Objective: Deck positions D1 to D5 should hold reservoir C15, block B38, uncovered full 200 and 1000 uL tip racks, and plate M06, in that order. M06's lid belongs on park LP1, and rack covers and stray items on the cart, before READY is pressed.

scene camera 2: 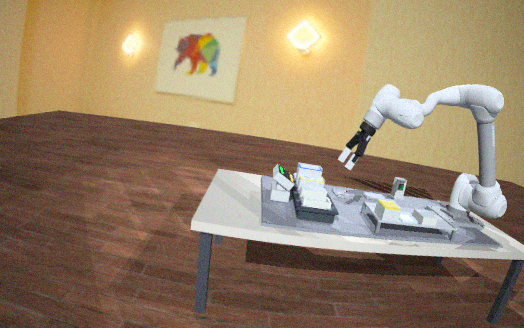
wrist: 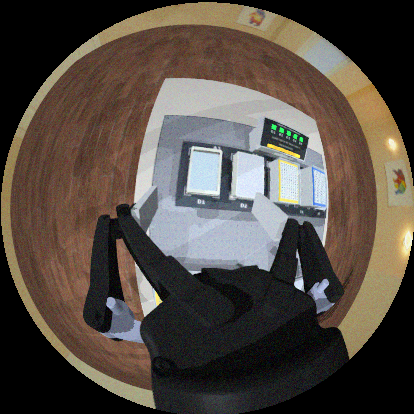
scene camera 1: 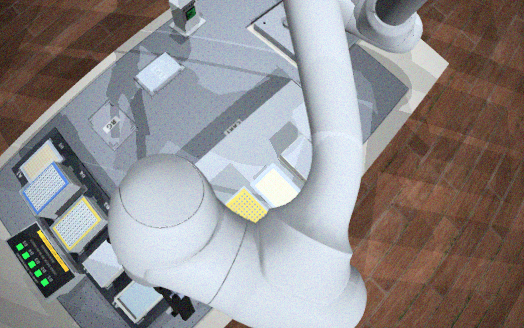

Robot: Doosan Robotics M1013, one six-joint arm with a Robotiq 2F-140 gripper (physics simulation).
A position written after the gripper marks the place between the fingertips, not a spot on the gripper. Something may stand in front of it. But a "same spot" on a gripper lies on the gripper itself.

gripper: scene camera 2; wrist; scene camera 1 147,283
same spot on gripper: (scene camera 2: 362,145) = (wrist: 92,245)
